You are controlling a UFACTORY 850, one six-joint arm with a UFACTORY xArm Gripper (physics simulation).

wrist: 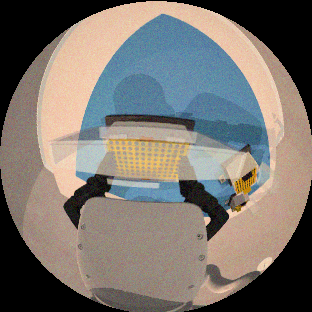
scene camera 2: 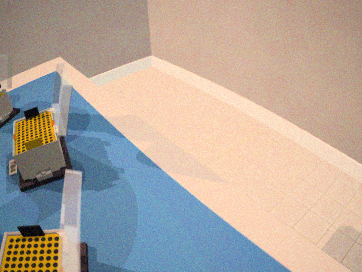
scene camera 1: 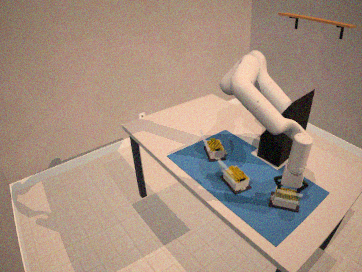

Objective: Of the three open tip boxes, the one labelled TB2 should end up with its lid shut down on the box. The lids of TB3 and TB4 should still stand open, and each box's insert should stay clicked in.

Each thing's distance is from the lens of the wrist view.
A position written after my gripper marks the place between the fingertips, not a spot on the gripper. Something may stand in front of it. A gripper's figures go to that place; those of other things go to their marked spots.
my gripper (wrist: 145, 161): 0.14 m
clear lid (wrist: 135, 155): 0.04 m
